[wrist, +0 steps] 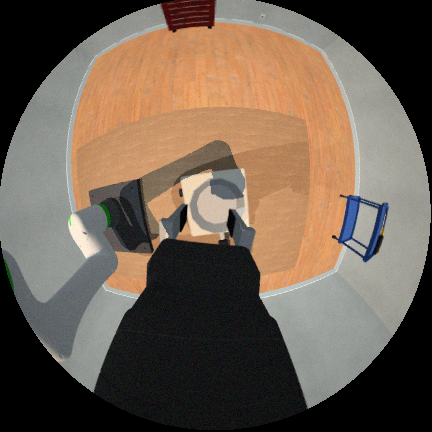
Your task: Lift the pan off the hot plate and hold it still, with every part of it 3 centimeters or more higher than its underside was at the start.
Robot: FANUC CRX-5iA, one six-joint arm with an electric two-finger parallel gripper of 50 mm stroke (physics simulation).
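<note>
The pan shows from above in the wrist view as a round shape with a grey rim and a paler inside. It sits on the cream, square hot plate, with a shadow across its upper part. A small dark piece, perhaps the pan's handle, shows below the pan near the gripper body; the rest of it is hidden. My gripper is open and empty. Its fingers stand apart over the lower part of the pan, one toward each side. Their height above the pan is hard to tell.
A wooden table top bears the hot plate. The arm's dark base plate is at the left, with the white and grey arm rising from it. A blue cart stands on the floor at right, and a red cabinet at the top.
</note>
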